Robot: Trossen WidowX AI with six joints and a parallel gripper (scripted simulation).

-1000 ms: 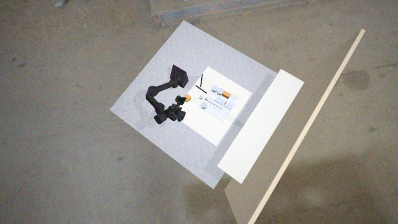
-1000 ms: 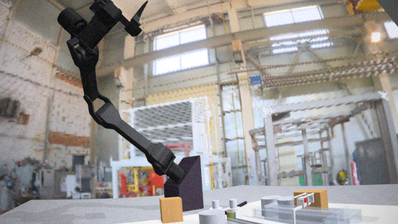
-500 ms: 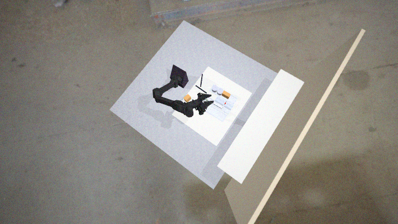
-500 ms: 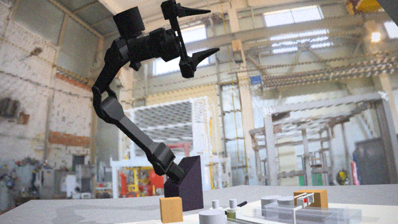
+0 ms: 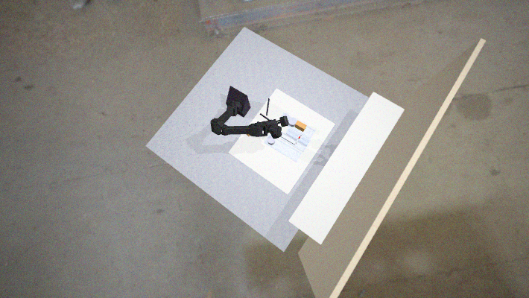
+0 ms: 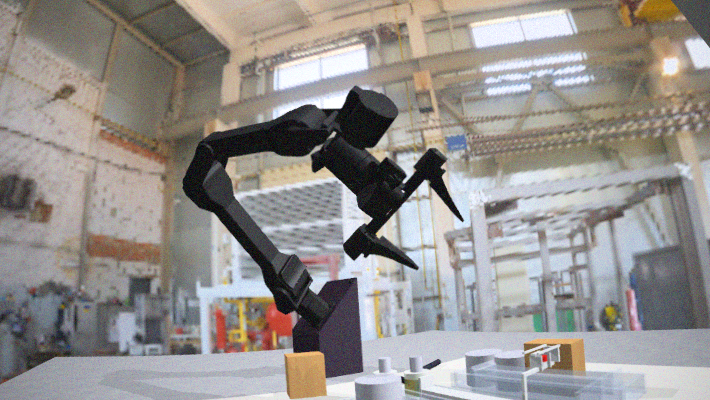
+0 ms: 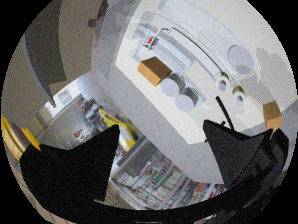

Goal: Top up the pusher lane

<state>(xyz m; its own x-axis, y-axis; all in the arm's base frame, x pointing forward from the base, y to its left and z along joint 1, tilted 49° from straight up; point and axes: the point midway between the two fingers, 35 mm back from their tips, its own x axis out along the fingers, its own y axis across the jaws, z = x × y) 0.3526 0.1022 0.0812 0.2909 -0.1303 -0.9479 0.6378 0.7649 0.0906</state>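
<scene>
Now: gripper tip 200 mm above the clear pusher lane unit, 100 mm short of it and 10 mm to the right of it. The rest, counted from my gripper tip: red mark: 150 mm below, 140 mm ahead, 20 mm to the left; then brown box: 190 mm below, 110 mm to the left, 90 mm ahead.
</scene>
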